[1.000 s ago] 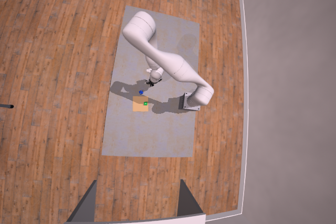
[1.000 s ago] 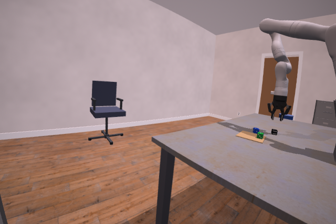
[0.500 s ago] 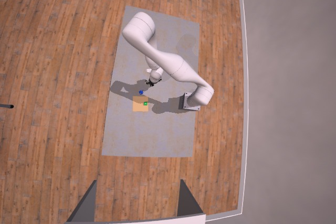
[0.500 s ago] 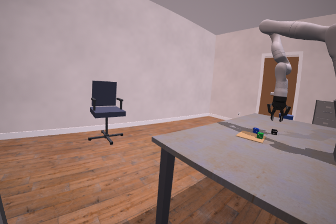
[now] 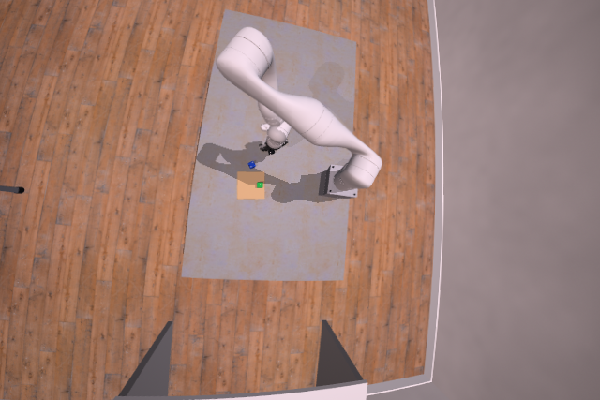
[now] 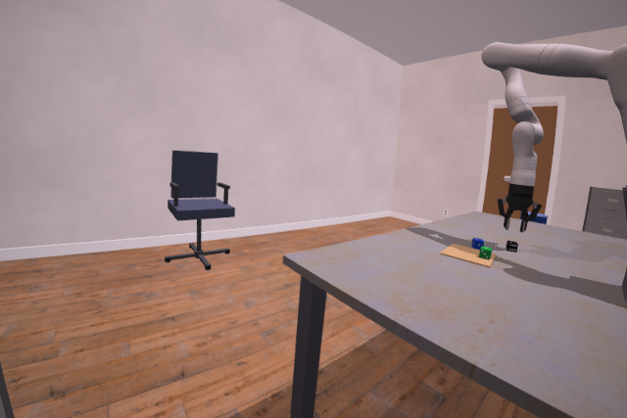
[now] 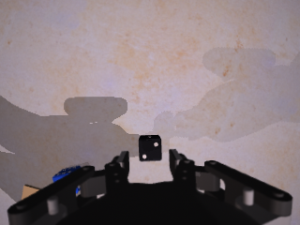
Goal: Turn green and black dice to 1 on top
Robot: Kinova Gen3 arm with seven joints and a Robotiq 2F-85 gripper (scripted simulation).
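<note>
My hand is 7 cm above the black die. From my hand the other things lie so: blue die 7 cm ahead, 10 cm to the left, 7 cm below; tan mat 5 cm ahead, 20 cm to the left, 8 cm below; green die 1 cm ahead, 19 cm to the left, 7 cm below.
</note>
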